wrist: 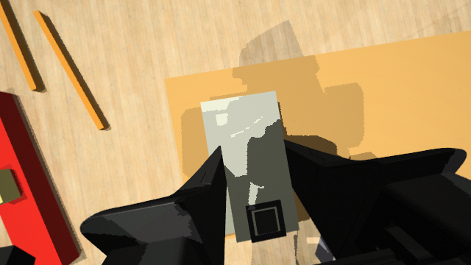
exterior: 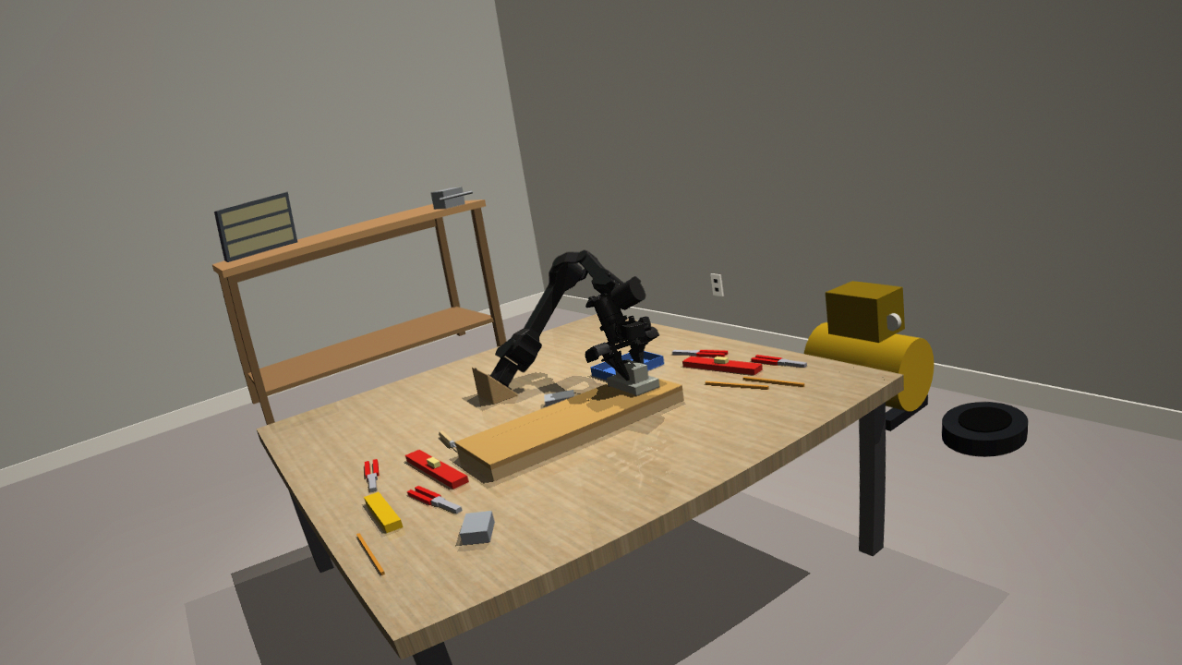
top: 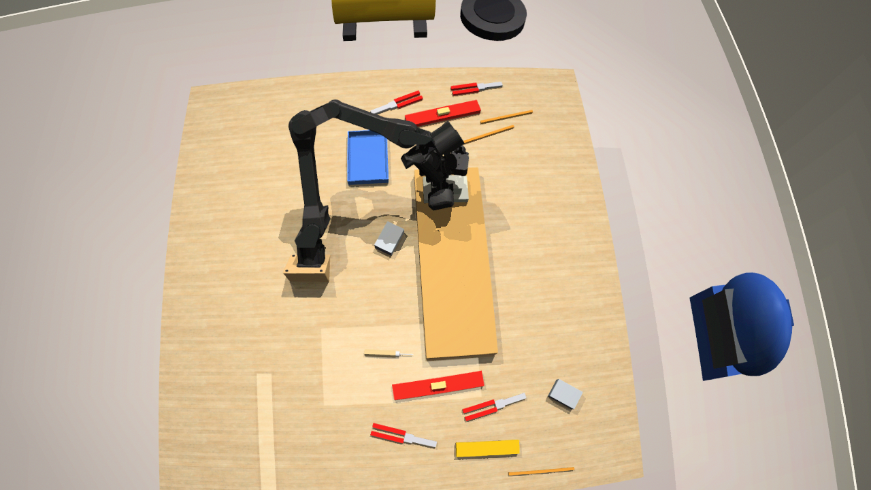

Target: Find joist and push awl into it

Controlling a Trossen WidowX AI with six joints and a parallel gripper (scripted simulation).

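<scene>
Right now the stud finder is 30 mm behind my gripper tip and 20 mm above it. The rest, counted from my gripper tip: yellow block 110 mm ahead, 680 mm to the right, 60 mm below; awl 140 mm behind, 450 mm to the right, 60 mm below; blue tray 240 mm behind, 110 mm to the left, 50 mm below.
</scene>
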